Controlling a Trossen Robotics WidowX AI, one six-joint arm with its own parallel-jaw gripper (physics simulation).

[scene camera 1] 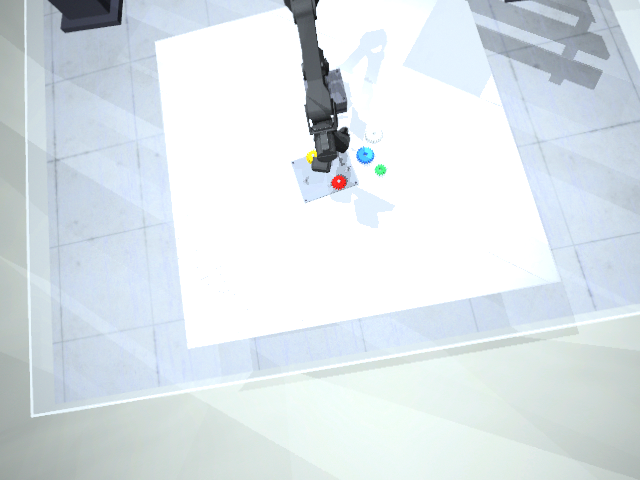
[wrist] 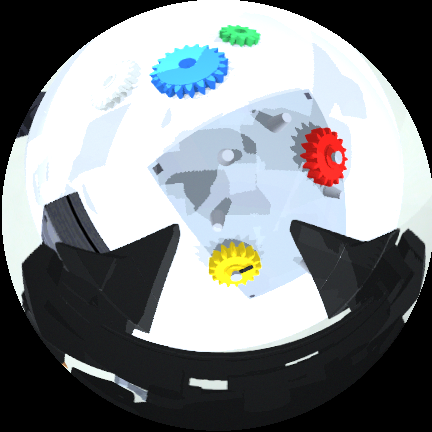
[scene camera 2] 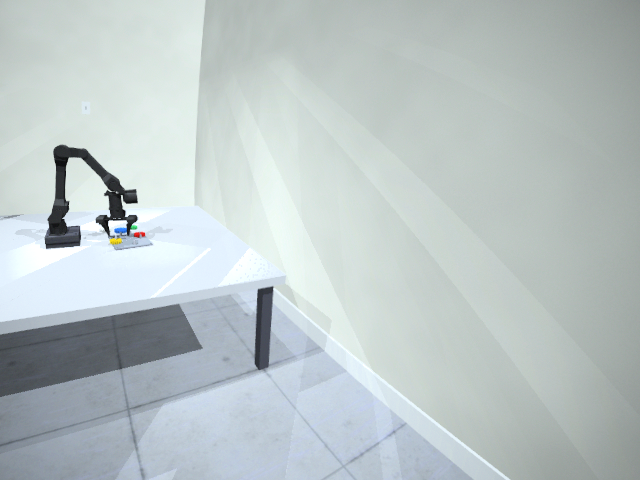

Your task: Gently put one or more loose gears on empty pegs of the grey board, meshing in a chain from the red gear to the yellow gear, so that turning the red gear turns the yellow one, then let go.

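Places are measured from the arm's base along level axes (x down, y ahead, z right), in metres.
Pixels of known places: gripper, fingertip midpoint: (wrist: pixel 236 227) (scene camera 2: pixel 118 235); arm's base, origin of the base link: (scene camera 2: pixel 58 233).
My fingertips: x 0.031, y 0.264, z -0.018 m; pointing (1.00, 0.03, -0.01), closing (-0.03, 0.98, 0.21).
For each thing: its middle in the pictures, then the offset to it from my fingertips. "pt": a spot on its surface instead. Level surfaces: height alone.
- grey board, body centre: (wrist: pixel 286 223) (scene camera 1: pixel 323 170) (scene camera 2: pixel 128 238) dx +0.010, dy +0.046, dz +0.015 m
- red gear, surface spot: (wrist: pixel 320 157) (scene camera 1: pixel 338 177) (scene camera 2: pixel 136 233) pt dx +0.002, dy +0.081, dz -0.040 m
- yellow gear, body centre: (wrist: pixel 234 267) (scene camera 1: pixel 313 156) (scene camera 2: pixel 115 240) dx +0.008, dy -0.010, dz +0.050 m
- blue gear, body centre: (wrist: pixel 188 68) (scene camera 1: pixel 365 155) dx +0.017, dy -0.003, dz -0.143 m
- green gear, body centre: (wrist: pixel 239 35) (scene camera 1: pixel 380 170) dx +0.017, dy +0.058, dz -0.193 m
- white gear, body centre: (wrist: pixel 111 82) (scene camera 1: pixel 373 134) dx +0.017, dy -0.083, dz -0.180 m
- white table, its level: dx +0.025 m
The grey board (scene camera 1: pixel 317 190) (scene camera 2: pixel 124 246) (wrist: pixel 275 240) lies on the table. The red gear (scene camera 1: pixel 339 181) (scene camera 2: pixel 139 234) (wrist: pixel 320 157) and the yellow gear (scene camera 1: pixel 311 157) (scene camera 2: pixel 115 241) (wrist: pixel 235 257) sit on its pegs, apart. Bare pegs include one near yellow (wrist: pixel 217 225), a middle one (wrist: pixel 228 155) and one near red (wrist: pixel 286 119). The blue gear (scene camera 1: pixel 364 155) (wrist: pixel 192 80), green gear (scene camera 1: pixel 380 169) (wrist: pixel 240 37) and white gear (scene camera 1: pixel 373 140) (wrist: pixel 122 86) lie loose beside the board. My gripper (scene camera 2: pixel 118 235) (wrist: pixel 236 227) is open and empty above the board's yellow-gear side; its tips are hidden in scene camera 1.
The arm's base (scene camera 2: pixel 63 237) stands on the white table (scene camera 1: pixel 258 268) (scene camera 2: pixel 217 258) behind the board. The arm reaches over the board and covers part of it in scene camera 1. Shadows fall across the board.
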